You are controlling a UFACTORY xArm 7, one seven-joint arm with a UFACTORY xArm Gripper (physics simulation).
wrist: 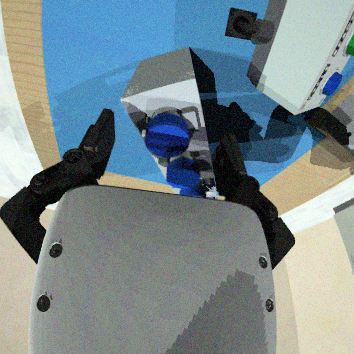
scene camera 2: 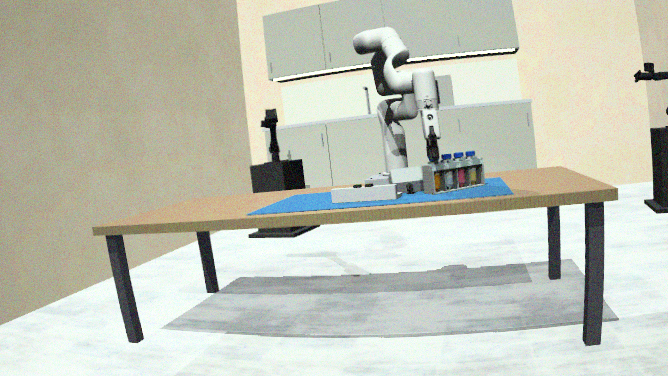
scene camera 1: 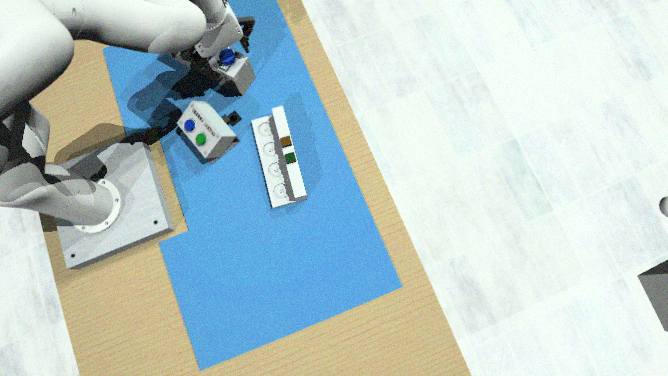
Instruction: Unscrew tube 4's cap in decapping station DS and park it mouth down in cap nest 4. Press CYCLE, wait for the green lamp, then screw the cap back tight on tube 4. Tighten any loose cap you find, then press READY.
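Frame: origin at the arm's base, x left, y ahead, z down, level; metres.
Seen in the pictures: gripper, fingertip midpoint: (wrist: 168,133) (scene camera 2: 433,158) (scene camera 1: 227,57); arm's base at its link origin: (scene camera 1: 96,206).
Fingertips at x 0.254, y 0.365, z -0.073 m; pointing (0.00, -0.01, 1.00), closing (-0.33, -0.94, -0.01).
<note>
Offsets run from my fingertips to a thing's top centre. "spot": to the spot under its first point. Level surfaces: height alone.
A grey rack @(dx +0.054, dy -0.058, dz +0.010 m) (scene camera 1: 243,77) (scene camera 2: 427,180) (wrist: 162,75) holds several upright tubes with blue caps. The nearest cap @(dx +0.002, dy +0.000, dz -0.008 m) (scene camera 1: 227,56) (wrist: 167,135) shows in scene camera 1 and the wrist view; two further caps show behind it in the wrist view. Tube numbers are unreadable. My gripper (scene camera 1: 222,62) (scene camera 2: 433,159) (wrist: 168,133) is open and empty, low over the rack's near end, one finger on each side of the nearest cap. The white cap-nest strip (scene camera 1: 278,200) (scene camera 2: 364,194) has ring-shaped nests with no caps. The control box @(dx -0.129, dy -0.086, dz +0.029 m) (scene camera 1: 220,135) (scene camera 2: 406,175) (wrist: 295,50) has a blue button @(dx -0.120, dy -0.116, dz +0.038 m) (scene camera 1: 189,125) (wrist: 332,83) and a green button @(dx -0.159, dy -0.094, dz +0.038 m) (scene camera 1: 201,139) (wrist: 351,45).
A small black block @(spot: dx -0.099, dy -0.026, dz +0.106 m) (scene camera 1: 233,118) (scene camera 2: 410,188) (wrist: 241,23) sticks out beside the control box. A brown square @(spot: dx -0.202, dy +0.090, dz +0.060 m) (scene camera 1: 285,141) and a dark green square @(spot: dx -0.241, dy +0.094, dz +0.060 m) (scene camera 1: 290,157) sit on the strip's raised back. All stand on a blue mat @(dz +0.113 m) (scene camera 1: 280,265) on the wooden table @(dz +0.116 m) (scene camera 1: 115,320).
</note>
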